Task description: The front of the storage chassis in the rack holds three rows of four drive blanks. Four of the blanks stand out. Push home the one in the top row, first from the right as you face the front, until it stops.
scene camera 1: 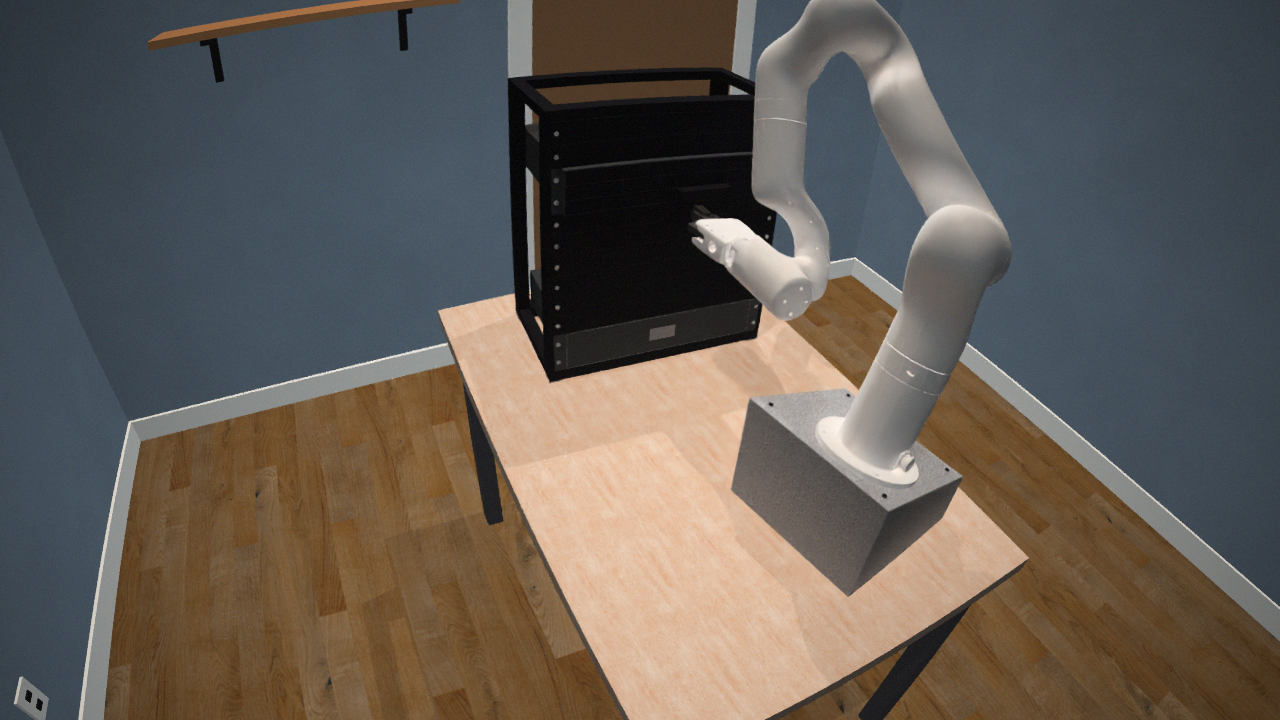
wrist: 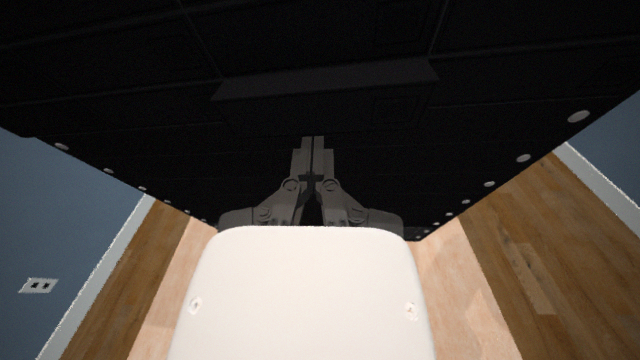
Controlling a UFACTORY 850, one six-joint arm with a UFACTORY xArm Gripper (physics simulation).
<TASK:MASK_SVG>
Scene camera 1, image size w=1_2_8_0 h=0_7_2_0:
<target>my gripper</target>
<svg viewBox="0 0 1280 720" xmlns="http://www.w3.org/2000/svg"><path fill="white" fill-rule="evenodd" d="M687 227L688 231L698 236L692 238L692 243L707 256L723 265L724 261L728 259L730 247L735 240L747 234L756 235L740 220L722 219L715 214L711 214L702 205L693 206L691 220L694 222L688 223Z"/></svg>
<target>black rack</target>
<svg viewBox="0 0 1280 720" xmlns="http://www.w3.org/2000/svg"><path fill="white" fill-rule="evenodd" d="M755 82L724 68L627 69L508 78L510 195L516 315L519 321L521 321L542 364L549 383L757 338L763 304L728 272L725 265L718 263L698 249L692 243L692 238L698 236L687 230L688 223L694 222L691 220L693 206L702 205L711 214L715 214L722 219L740 220L756 235L772 246L777 212L759 203L752 193ZM537 316L539 316L543 324L543 333L535 319ZM526 167L540 184L541 269L530 270L531 299L529 296ZM525 104L539 116L539 123L525 125ZM729 84L750 95L728 95ZM710 80L709 95L634 98L555 105L535 90L607 83Z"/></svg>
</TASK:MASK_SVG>
